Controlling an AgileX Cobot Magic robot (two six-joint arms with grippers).
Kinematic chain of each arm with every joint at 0, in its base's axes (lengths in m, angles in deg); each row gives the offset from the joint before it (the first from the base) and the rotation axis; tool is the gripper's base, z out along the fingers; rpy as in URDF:
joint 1: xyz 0 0 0.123 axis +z
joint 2: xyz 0 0 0 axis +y
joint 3: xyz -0.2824 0 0.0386 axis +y
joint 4: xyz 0.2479 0 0.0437 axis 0.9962 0 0.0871
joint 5: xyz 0 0 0 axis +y
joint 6: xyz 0.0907 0 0.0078 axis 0.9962 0 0.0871
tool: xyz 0 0 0 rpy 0 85 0
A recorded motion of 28 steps. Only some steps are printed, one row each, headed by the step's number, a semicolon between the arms.
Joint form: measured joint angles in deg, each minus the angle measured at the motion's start. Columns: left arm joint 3, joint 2, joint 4, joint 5, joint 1, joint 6; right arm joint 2, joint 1, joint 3, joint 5, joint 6, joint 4.
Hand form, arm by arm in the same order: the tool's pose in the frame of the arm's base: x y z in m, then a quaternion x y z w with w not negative. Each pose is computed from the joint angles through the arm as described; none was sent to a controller.
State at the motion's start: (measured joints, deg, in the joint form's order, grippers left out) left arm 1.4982 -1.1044 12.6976 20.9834 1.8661 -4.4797; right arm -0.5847 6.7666 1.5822 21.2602 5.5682 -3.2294
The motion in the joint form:
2: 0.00 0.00 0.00 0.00 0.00 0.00; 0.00 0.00 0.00 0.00 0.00 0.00
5: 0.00 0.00 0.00 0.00 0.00 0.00; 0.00 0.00 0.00 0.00 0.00 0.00
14: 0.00 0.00 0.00 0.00 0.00 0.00; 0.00 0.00 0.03 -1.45 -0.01 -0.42
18: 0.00 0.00 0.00 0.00 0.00 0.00; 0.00 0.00 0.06 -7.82 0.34 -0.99
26: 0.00 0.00 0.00 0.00 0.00 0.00; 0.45 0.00 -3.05 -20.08 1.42 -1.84
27: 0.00 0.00 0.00 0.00 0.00 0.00; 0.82 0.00 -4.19 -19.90 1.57 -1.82
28: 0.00 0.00 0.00 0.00 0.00 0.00; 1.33 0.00 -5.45 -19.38 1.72 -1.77
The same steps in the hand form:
2: 0.0521 0.0089 0.1731 0.01481 0.79774 0.07996 0.59749; 0.0526 0.0044 0.1710 -0.02350 0.80467 0.04002 0.59190
5: 0.0521 0.0089 0.1731 0.01481 0.79774 0.07996 0.59749; 0.0526 0.0044 0.1710 -0.02350 0.80467 0.04002 0.59190
14: 0.0521 0.0089 0.1731 0.01481 0.79774 0.07996 0.59749; 0.0533 0.0043 0.1731 -0.02580 0.79715 0.03817 0.60202
18: 0.0521 0.0089 0.1731 0.01481 0.79774 0.07996 0.59749; 0.0554 0.0050 0.1827 -0.02751 0.76252 0.04179 0.64503
26: 0.0521 0.0089 0.1731 0.01481 0.79774 0.07996 0.59749; 0.0544 0.0063 0.2200 -0.02778 0.67227 0.05541 0.73771
27: 0.0521 0.0089 0.1731 0.01481 0.79774 0.07996 0.59749; 0.0538 0.0062 0.2261 -0.02652 0.66849 0.05669 0.74108
28: 0.0521 0.0089 0.1731 0.01481 0.79774 0.07996 0.59749; 0.0534 0.0061 0.2322 -0.02500 0.66704 0.05784 0.74235

